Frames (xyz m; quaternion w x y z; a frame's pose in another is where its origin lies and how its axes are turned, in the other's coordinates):
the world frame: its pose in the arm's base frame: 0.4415 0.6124 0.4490 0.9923 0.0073 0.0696 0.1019
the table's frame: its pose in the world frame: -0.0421 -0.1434 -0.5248 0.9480 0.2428 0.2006 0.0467
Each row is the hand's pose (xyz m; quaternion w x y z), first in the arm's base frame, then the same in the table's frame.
Working: the arm's base frame: its pose in the table's frame: -0.4884 -0.3288 0.0020 0.9202 -0.2307 -0.2894 -0.1275

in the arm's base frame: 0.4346 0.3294 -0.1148 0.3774 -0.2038 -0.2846 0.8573
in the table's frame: 0.0350 -0.1463 0.0602 0.3272 -0.5590 -0.1474 0.7475
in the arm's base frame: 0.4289 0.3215 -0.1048 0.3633 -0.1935 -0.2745 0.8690
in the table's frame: 0.0227 -0.1475 0.0668 0.3210 -0.5484 -0.1326 0.7607
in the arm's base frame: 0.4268 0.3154 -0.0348 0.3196 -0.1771 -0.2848 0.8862
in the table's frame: -0.0144 -0.1177 0.1185 0.2838 -0.5295 -0.1276 0.7892
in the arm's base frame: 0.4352 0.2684 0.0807 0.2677 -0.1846 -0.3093 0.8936
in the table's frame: -0.0797 -0.1015 0.2238 0.2282 -0.5297 -0.1325 0.8061
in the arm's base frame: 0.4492 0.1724 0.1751 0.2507 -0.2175 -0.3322 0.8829
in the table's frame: -0.1485 -0.1385 0.3343 0.1969 -0.5559 -0.1469 0.7941
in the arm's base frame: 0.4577 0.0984 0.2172 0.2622 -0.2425 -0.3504 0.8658
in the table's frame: -0.1889 -0.1821 0.3959 0.1943 -0.5789 -0.1677 0.7739
